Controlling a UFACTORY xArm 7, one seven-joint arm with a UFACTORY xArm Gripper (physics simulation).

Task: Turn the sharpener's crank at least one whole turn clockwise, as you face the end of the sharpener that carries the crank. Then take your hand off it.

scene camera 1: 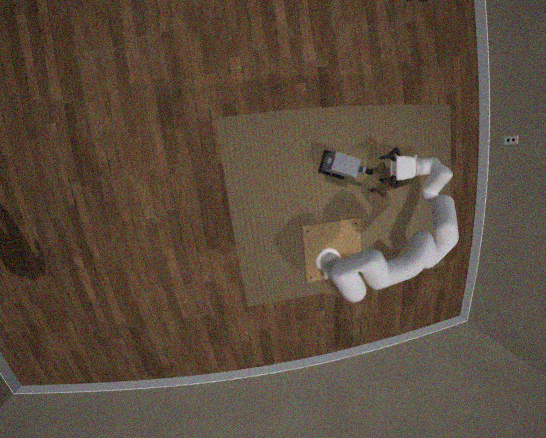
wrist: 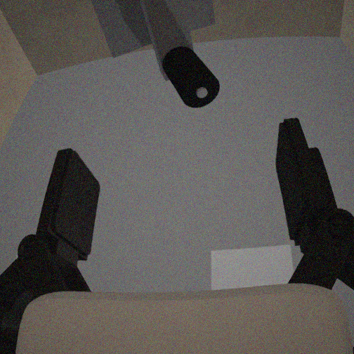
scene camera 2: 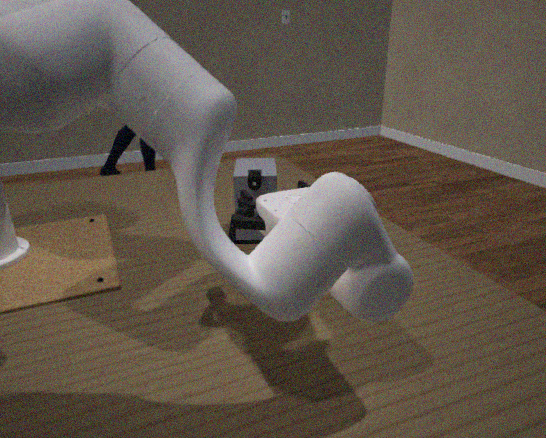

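Seen in the pictures: gripper, fingertip midpoint: (scene camera 1: 380, 169) (scene camera 2: 271, 194); arm's base at its link origin: (scene camera 1: 327, 259).
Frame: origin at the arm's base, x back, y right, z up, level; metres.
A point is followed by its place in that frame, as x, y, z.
Note:
The sharpener (scene camera 1: 345, 164) @[-0.458, -0.003, 0.120] (scene camera 2: 241, 187) @[-0.421, 0.052, 0.100] has a grey body on a dark base. Its black crank (scene camera 1: 369, 171) @[-0.435, 0.097, 0.137] (scene camera 2: 254, 178) @[-0.431, 0.114, 0.134] (wrist: 187, 70) is on the end facing my gripper; a rounded black end with a small pale dot shows. My gripper (scene camera 1: 382, 169) @[-0.447, 0.157, 0.121] (wrist: 177, 153) is open and empty, its fingers pointing toward that end. In scene camera 1 the fingertips stand just short of the crank, one on either side of its line. In the wrist view the crank shows above and between the fingertips, apart from both. In scene camera 2 my arm and hand hide much of the gripper and the sharpener's lower right.
The ribbed mat (scene camera 1: 270, 150) @[-0.511, -0.294, -0.008] (scene camera 2: 165, 360) @[-0.272, 0.331, -0.008] lies under the sharpener. A wooden board (scene camera 1: 320, 235) @[-0.127, -0.049, 0.002] (scene camera 2: 65, 270) @[-0.130, 0.082, 0.000] carries my arm's base. A person's dark legs (scene camera 2: 119, 149) show behind the arm. A pale rectangle (wrist: 252, 265) shows low in the wrist view.

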